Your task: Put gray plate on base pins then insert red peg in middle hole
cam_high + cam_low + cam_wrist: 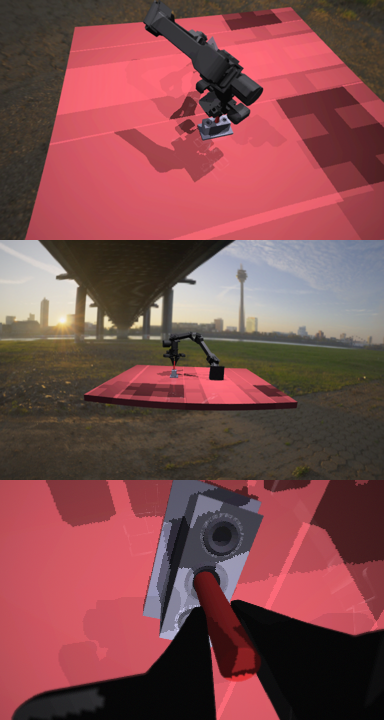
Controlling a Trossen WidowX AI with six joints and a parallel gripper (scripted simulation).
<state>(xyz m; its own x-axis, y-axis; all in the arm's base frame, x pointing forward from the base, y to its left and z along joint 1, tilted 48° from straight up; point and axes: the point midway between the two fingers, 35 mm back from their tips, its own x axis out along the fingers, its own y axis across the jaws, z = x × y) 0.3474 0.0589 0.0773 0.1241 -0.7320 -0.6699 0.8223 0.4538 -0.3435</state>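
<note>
Now: the red peg right at my gripper tip. The rest, counted from my gripper tip: gray plate 5 cm below; dark base 9 cm below.
</note>
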